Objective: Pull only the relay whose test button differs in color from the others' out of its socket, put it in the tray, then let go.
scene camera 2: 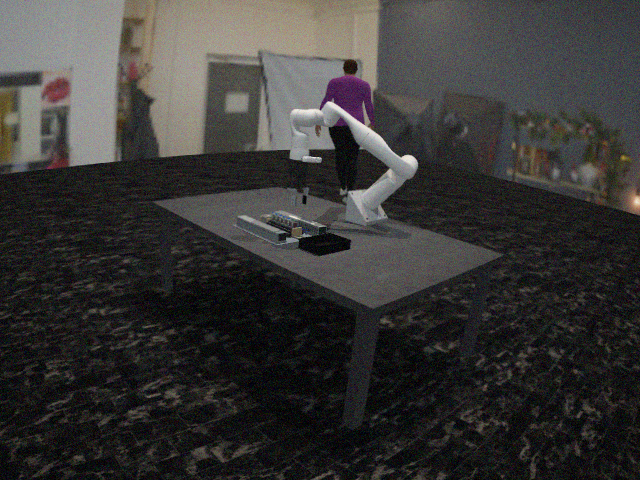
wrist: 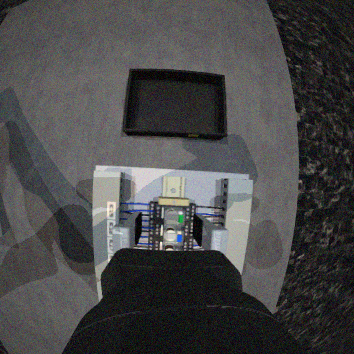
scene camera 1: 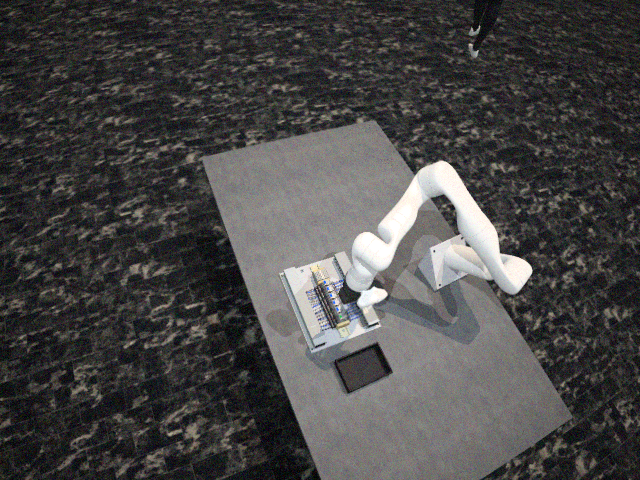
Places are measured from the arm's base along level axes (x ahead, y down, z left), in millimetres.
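Pixels of known places: gripper, fingertip midpoint: (scene camera 2: pixel 299 204) (wrist: pixel 167 223) (scene camera 1: pixel 350 309); arm's base, link origin: (scene camera 2: pixel 368 201) (scene camera 1: pixel 453 256).
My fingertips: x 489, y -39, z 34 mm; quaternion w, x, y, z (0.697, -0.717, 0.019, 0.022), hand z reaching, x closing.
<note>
Ahead of a thing's pixels: the offset from my fingertips to its middle. "pt": to the spot under its first point.
The relay with the green test button @(dy +83, dx +11, dz -8 mm) (scene camera 1: pixel 340 314) (wrist: pixel 174 218) sits in its socket at the tray end of the relay row. The relays beside it, such as this one @(dy +83, dx +9, dz -36 mm) (wrist: pixel 172 235), have blue buttons. The black tray @(pt dy +128, dx +13, dz +168 mm) (scene camera 1: pixel 363 367) (scene camera 2: pixel 324 244) (wrist: pixel 175 102) lies empty beyond that end of the panel. My gripper (scene camera 2: pixel 298 197) (wrist: pixel 167 223) is open and empty, pointing down above the row. In the wrist view its fingers appear on either side of the row, near the green-button and first blue-button relays. The gripper's body hides the rest of the row there.
The light panel @(dy +126, dx +5, dz -101 mm) (scene camera 1: pixel 374 327) (wrist: pixel 145 175) carries wire ducts along both sides of the row @(dy +108, dx +106, dz -108 mm) (scene camera 2: pixel 261 228) (wrist: pixel 237 215), with blue and white wires between. The arm's base plate (scene camera 1: pixel 435 276) (scene camera 2: pixel 356 212) stands on the grey table. A person in purple (scene camera 2: pixel 351 98) stands behind the table.
</note>
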